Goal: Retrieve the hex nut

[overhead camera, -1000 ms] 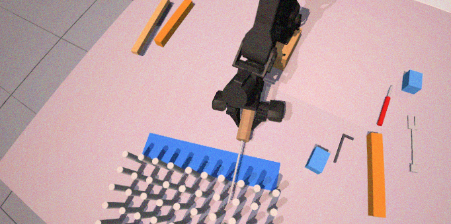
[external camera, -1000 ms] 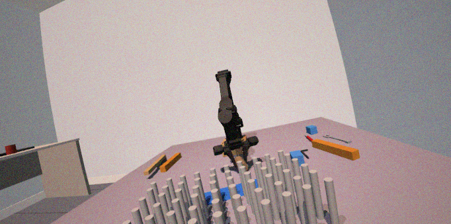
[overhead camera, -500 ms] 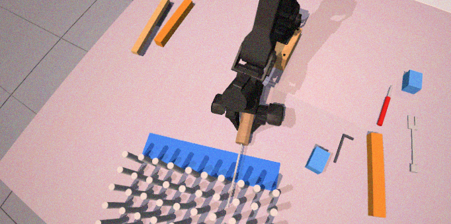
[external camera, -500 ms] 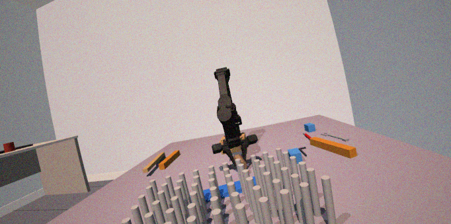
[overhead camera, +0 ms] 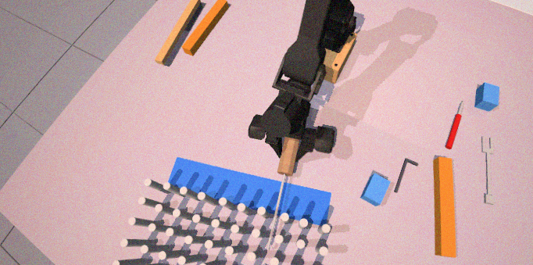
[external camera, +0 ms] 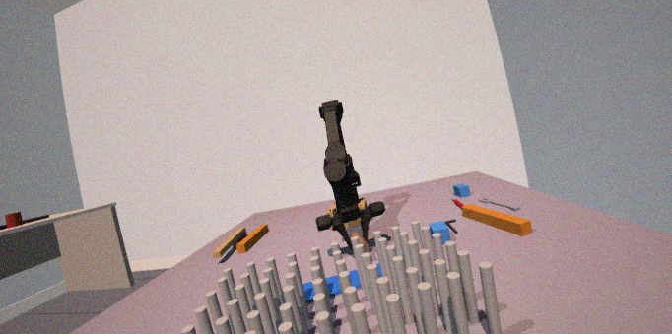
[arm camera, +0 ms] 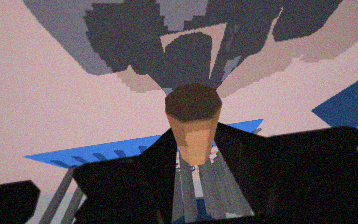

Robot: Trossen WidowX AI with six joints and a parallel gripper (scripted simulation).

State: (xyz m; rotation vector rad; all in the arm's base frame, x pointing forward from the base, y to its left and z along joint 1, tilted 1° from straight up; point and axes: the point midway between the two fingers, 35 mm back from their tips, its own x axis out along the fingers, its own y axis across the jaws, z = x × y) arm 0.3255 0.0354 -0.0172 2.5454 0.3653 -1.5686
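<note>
Right now the blue taped strip is 110 mm ahead of my gripper tip, 60 mm to the right of it and 30 mm below it. Also, from my gripper tip: red screwdriver (340 mm to the left, 310 mm behind, 20 mm below); tool with brown wooden handle (100 mm ahead, 30 mm to the left); black hex key (270 mm to the left, 120 mm behind, 30 mm below).
</note>
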